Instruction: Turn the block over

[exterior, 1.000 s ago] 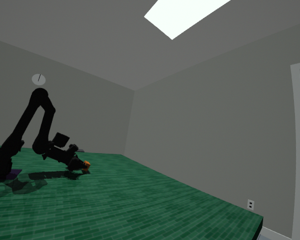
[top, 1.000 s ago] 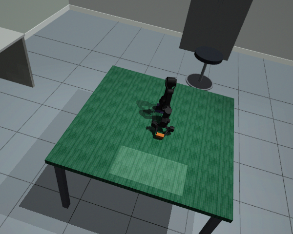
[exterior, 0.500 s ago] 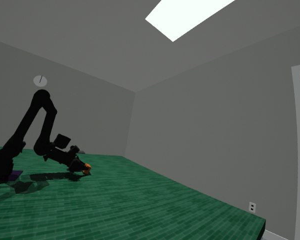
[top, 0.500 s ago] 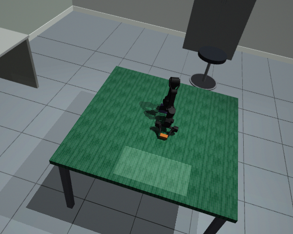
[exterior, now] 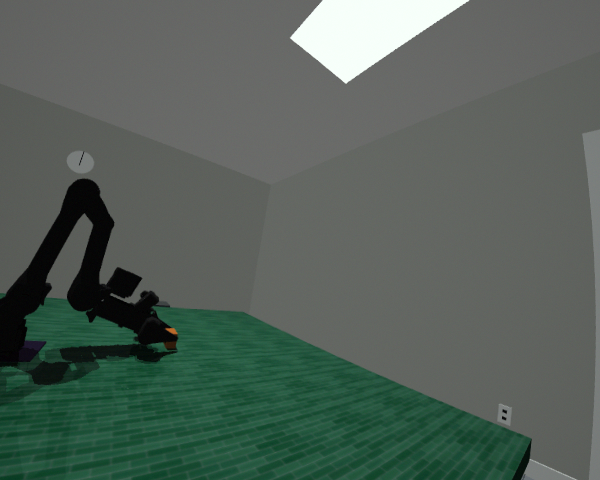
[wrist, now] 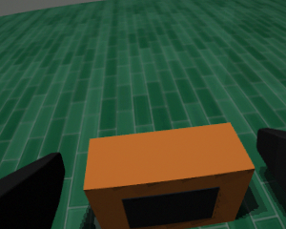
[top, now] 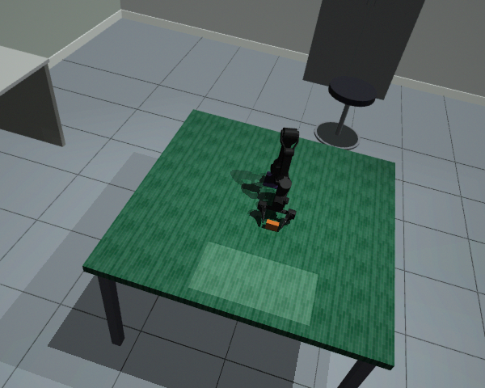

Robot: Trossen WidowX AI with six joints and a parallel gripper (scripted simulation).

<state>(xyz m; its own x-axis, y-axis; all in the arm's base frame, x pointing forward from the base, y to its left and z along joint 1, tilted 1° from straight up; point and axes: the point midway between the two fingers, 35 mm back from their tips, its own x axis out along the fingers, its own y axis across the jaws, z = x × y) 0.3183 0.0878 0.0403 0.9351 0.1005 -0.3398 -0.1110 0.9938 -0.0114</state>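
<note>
My gripper tip is 20 mm past the orange block and 10 mm above it.
</note>
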